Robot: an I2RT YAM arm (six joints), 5 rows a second.
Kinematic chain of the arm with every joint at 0, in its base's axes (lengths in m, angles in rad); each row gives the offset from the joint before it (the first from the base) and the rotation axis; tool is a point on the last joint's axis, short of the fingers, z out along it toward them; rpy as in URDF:
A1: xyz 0 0 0.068 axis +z
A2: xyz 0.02 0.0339 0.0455 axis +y
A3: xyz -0.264 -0.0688 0 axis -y
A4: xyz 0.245 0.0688 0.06 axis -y
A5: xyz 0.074 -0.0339 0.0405 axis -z
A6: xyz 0.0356 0 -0.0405 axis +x
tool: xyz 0 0 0 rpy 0 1.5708 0
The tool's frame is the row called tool.
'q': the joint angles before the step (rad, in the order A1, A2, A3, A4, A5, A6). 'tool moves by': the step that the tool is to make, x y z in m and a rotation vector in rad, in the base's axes. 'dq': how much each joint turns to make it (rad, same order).
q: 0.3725, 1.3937, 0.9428, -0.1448, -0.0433, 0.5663
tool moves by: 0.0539, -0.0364, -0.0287, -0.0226, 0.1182, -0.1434
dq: -0.1544, 0.2080, 0.1163, -0.0277, -0.0163, 0.0035
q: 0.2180, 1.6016, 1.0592, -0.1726, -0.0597, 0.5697
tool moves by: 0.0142, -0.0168, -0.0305, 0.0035, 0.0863, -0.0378
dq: -0.0564, 0.0949, 0.0024, 0.0085, -0.0270, 0.0016
